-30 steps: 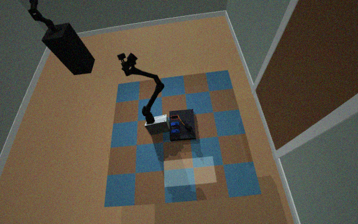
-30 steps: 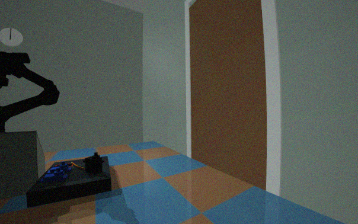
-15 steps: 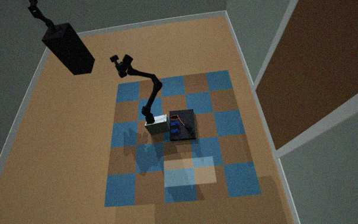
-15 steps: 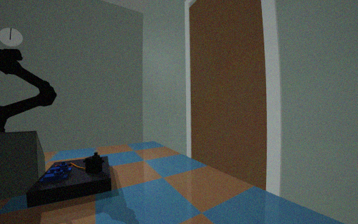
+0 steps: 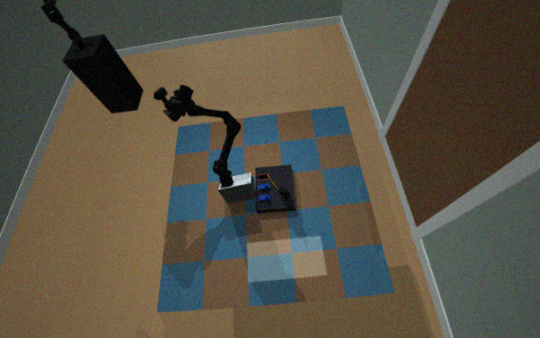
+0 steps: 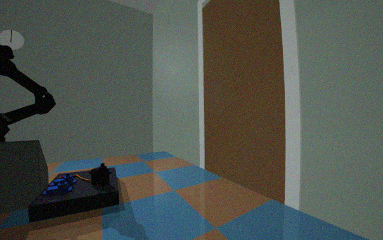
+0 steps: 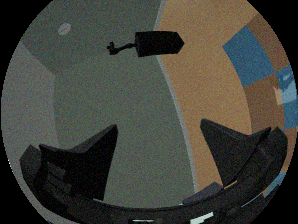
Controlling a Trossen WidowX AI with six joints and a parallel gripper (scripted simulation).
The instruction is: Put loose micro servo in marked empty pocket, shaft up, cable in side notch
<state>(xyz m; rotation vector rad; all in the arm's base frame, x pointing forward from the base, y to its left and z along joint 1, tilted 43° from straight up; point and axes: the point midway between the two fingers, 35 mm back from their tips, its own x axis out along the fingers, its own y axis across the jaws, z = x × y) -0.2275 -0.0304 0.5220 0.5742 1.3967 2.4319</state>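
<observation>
The dark robot deck lies 620 mm ahead of my gripper tip, 320 mm to the right of it and 520 mm below it.
</observation>
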